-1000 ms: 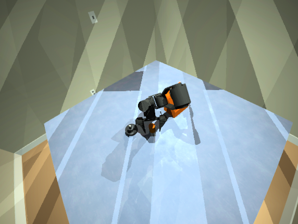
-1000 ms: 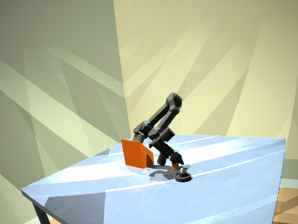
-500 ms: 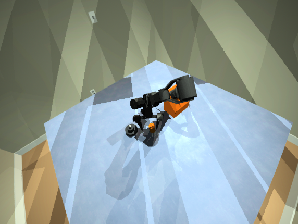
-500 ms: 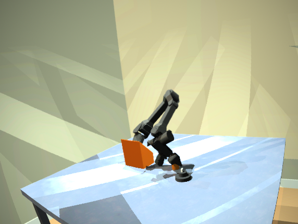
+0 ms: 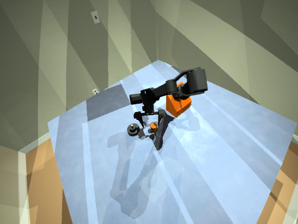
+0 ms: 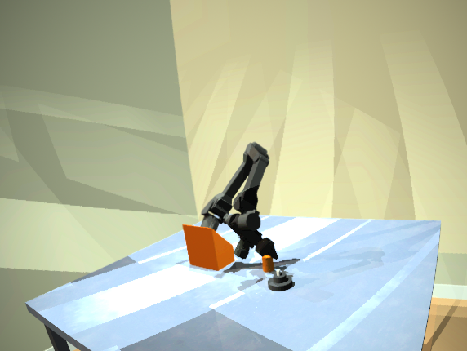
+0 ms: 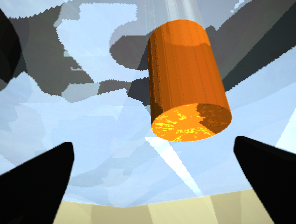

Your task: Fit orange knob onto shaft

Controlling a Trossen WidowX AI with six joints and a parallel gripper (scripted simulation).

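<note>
Now: the orange knob 20 mm below my gripper tip and 20 mm behind it. The rest, counted from my gripper tip: round pedestal 90 mm to the right, 90 mm ahead, 30 mm below.
</note>
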